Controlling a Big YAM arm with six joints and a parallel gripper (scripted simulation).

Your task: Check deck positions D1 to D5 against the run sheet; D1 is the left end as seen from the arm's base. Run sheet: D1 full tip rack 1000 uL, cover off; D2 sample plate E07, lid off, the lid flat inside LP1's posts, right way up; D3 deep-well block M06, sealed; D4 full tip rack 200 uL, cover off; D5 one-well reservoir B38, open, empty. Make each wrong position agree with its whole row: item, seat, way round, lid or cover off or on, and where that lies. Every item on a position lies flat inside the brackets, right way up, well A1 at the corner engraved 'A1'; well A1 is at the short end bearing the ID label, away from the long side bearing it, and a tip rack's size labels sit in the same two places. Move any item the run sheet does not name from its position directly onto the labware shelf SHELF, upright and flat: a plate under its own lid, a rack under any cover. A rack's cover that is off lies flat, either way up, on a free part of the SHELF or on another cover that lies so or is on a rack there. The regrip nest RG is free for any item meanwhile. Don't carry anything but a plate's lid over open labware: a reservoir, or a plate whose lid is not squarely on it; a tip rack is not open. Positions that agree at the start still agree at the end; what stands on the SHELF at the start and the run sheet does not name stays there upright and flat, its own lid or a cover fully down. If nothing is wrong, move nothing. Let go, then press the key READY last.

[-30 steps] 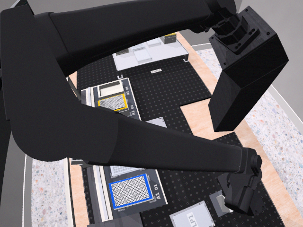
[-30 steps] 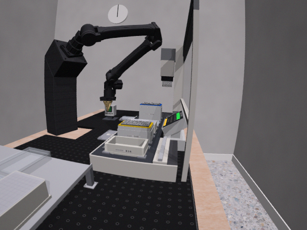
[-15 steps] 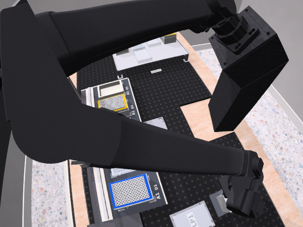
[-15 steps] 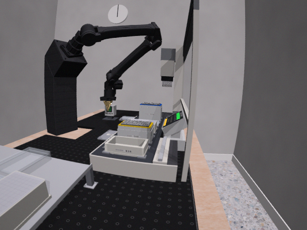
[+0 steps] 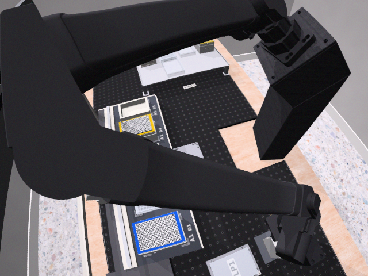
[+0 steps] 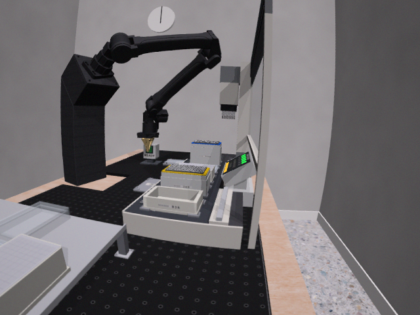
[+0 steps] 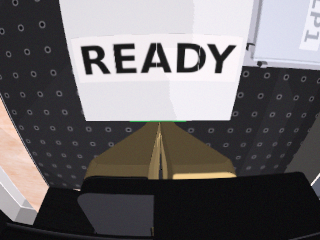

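The ready key is 2 cm to the left of my hand. Also, from my hand: blue-rimmed tip rack (30 cm ahead, 13 cm to the right, 4 cm above); then regrip nest (33 cm to the right, 12 cm ahead, 8 cm below); then lid (15 cm ahead, 6 cm to the left, 6 cm below).
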